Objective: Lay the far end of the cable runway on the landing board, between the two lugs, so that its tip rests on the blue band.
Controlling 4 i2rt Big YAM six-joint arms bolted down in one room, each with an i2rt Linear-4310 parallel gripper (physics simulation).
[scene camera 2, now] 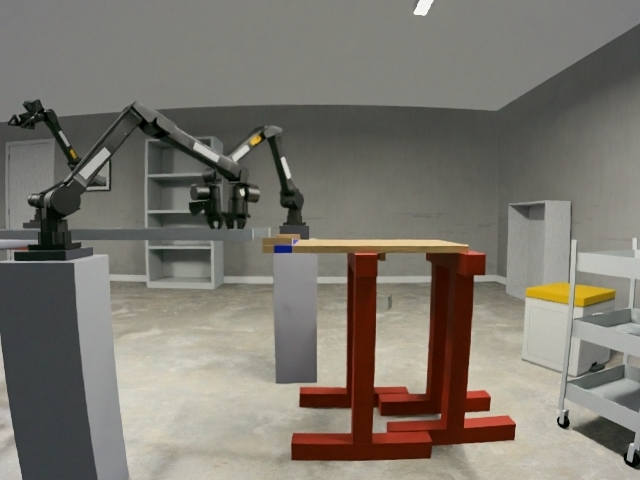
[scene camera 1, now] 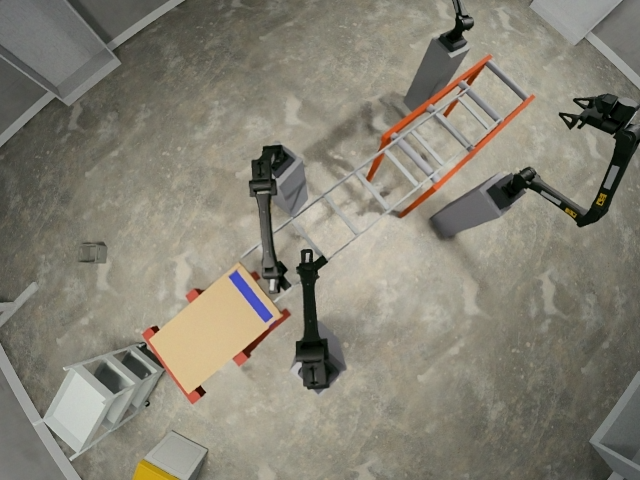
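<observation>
The grey ladder-like cable runway [scene camera 1: 340, 214] [scene camera 2: 170, 234] runs level from the orange stand toward the landing board [scene camera 1: 206, 330] [scene camera 2: 382, 243]. Its far end is at the board's near edge, slightly above board height, short of the blue band [scene camera 1: 250, 296] in scene camera 1. The two lugs cannot be made out clearly. The middle-left arm's gripper [scene camera 1: 280, 283] and the lower-middle arm's gripper [scene camera 1: 319, 262] point down at opposite rails near that end; whether they are shut is hidden. The right arm's gripper [scene camera 1: 569, 107] is open, away from the runway. The top arm's gripper is out of view.
The orange stand [scene camera 1: 413, 115] with grey rollers bears the runway's near part. Red trestles [scene camera 1: 193, 295] [scene camera 2: 364, 335] carry the board. Grey pedestals [scene camera 1: 467, 206] [scene camera 2: 295, 320] flank the runway. A shelved trolley and a yellow-lidded bin [scene camera 2: 568, 293] stand beyond the board.
</observation>
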